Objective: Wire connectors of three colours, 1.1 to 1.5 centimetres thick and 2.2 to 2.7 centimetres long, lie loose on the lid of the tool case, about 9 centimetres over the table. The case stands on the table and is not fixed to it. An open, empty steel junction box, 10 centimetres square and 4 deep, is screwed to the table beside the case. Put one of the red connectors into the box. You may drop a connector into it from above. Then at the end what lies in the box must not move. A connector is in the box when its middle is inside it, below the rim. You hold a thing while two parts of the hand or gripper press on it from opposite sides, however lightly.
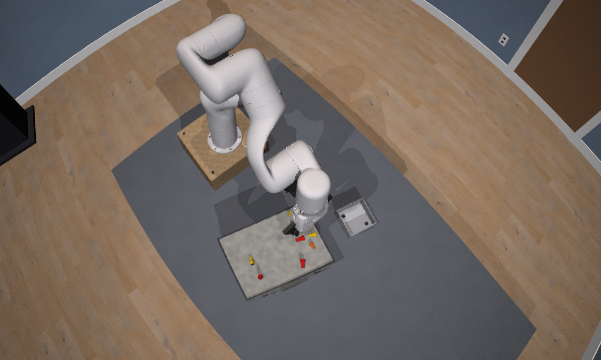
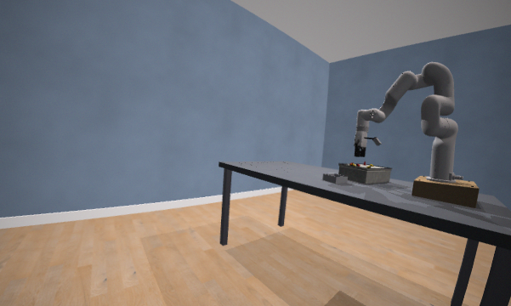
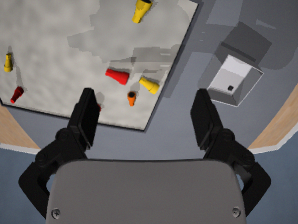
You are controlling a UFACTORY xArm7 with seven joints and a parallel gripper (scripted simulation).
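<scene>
The orange connector is 70 mm below my hand, 60 mm ahead of it and 10 mm to the right of it. The rest, counted from my hand: tool case 120 mm to the right, 100 mm below, 20 mm ahead.
</scene>
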